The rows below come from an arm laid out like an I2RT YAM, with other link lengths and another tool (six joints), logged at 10 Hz.
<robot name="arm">
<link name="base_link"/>
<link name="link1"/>
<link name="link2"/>
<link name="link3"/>
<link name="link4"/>
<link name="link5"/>
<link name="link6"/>
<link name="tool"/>
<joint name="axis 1" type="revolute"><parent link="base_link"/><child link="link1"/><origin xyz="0.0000 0.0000 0.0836" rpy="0.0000 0.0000 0.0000"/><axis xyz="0 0 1"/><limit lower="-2.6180" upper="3.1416"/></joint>
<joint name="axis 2" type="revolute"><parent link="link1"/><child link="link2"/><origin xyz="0.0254 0.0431 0.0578" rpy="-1.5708 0.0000 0.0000"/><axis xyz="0 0 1"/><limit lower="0.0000" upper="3.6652"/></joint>
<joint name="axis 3" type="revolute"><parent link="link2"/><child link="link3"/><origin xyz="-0.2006 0.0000 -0.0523" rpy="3.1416 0.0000 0.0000"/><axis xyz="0 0 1"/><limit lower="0.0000" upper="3.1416"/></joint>
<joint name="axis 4" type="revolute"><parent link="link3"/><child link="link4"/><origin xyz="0.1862 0.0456 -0.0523" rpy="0.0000 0.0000 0.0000"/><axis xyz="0 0 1"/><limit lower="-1.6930" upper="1.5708"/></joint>
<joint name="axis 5" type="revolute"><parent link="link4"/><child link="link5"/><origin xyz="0.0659 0.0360 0.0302" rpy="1.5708 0.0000 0.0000"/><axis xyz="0 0 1"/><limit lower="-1.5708" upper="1.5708"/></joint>
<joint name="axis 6" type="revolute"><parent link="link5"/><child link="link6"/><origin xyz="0.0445 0.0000 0.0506" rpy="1.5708 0.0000 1.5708"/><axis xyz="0 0 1"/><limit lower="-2.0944" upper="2.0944"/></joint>
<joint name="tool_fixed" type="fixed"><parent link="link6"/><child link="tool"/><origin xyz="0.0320 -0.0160 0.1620" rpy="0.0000 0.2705 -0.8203"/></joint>
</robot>
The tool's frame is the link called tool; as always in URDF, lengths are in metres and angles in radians.
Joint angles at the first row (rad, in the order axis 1, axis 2, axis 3, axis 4, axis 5, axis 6):
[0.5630 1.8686 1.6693 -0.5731 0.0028 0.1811]
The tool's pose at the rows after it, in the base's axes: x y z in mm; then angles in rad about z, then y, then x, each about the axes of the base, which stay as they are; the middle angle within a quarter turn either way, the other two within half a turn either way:
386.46 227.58 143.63 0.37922 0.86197 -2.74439
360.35 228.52 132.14 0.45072 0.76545 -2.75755
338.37 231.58 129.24 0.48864 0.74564 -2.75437
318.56 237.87 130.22 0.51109 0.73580 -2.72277
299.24 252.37 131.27 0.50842 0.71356 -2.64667
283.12 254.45 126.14 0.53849 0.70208 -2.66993
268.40 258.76 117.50 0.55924 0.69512 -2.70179
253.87 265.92 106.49 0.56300 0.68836 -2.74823
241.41 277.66 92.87 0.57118 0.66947 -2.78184
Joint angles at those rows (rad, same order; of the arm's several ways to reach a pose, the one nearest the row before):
[0.5640 1.8021 1.6059 -0.5997 -0.0391 0.2925]
[0.5723 1.7674 1.5780 -0.6717 -0.0946 0.3665]
[0.6114 1.6936 1.4859 -0.6546 -0.0878 0.4365]
[0.6526 1.6173 1.3979 -0.6215 -0.0885 0.5072]
[0.6955 1.5533 1.3135 -0.5623 -0.1185 0.5781]
[0.7469 1.5217 1.2727 -0.5656 -0.0806 0.6339]
[0.8116 1.5139 1.2392 -0.5595 -0.0262 0.6870]
[0.8923 1.5417 1.2357 -0.5668 0.0445 0.7323]
[0.9617 1.5992 1.2494 -0.5612 0.0883 0.7849]

